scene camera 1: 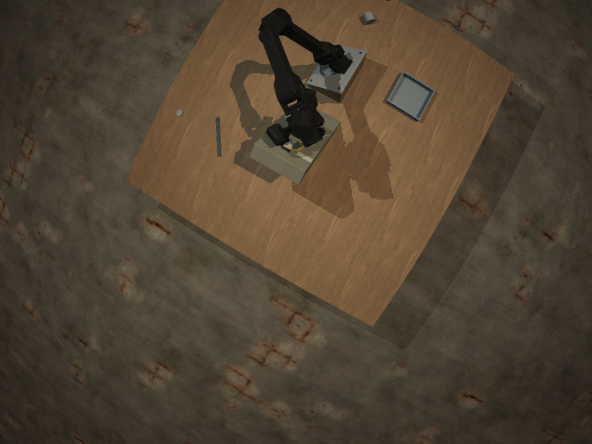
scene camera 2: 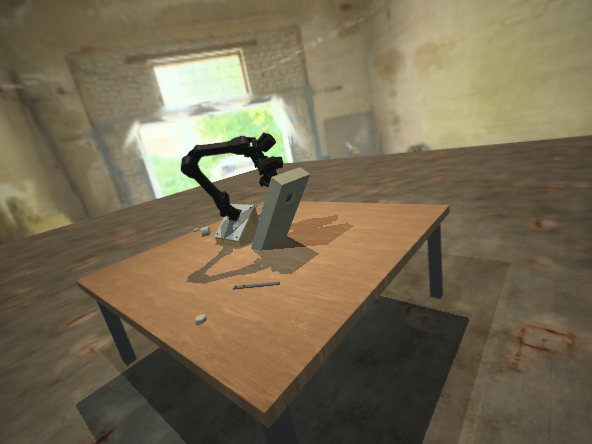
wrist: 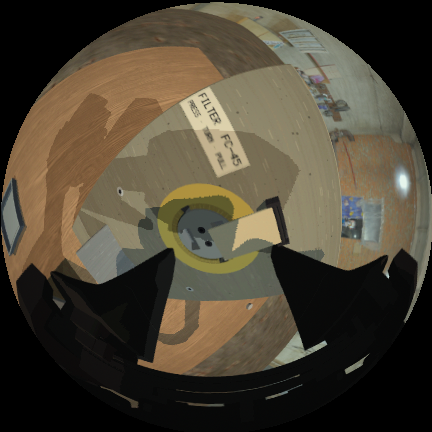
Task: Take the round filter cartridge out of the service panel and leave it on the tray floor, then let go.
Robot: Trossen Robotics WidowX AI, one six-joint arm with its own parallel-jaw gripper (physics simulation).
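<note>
The service panel (scene camera 1: 277, 164) (scene camera 2: 281, 215) (wrist: 280, 110) is a grey-green slanted block. In the wrist view, the round filter cartridge (wrist: 192, 222) shows as a dark grey face inside a yellow ring (wrist: 200, 192) in the panel. A beige bar (wrist: 257, 227) with a dark end reaches from its middle to the right. My gripper (wrist: 223, 253) (scene camera 2: 265, 182) is open and empty in front of the panel, its fingertips below the ring and bar in the wrist view. The tray (scene camera 1: 410, 97) (wrist: 12, 217) is shallow, blue-rimmed and empty, apart from the panel.
The arm's base plate (scene camera 1: 352, 72) (wrist: 106, 252) stands behind the panel in scene camera 2. A slim dark bar (scene camera 1: 218, 137) (scene camera 2: 257, 285), a small white disc (scene camera 1: 179, 113) (scene camera 2: 200, 319) and a grey cylinder (scene camera 1: 368, 18) (scene camera 2: 205, 231) lie apart on the wooden table (scene camera 1: 350, 260).
</note>
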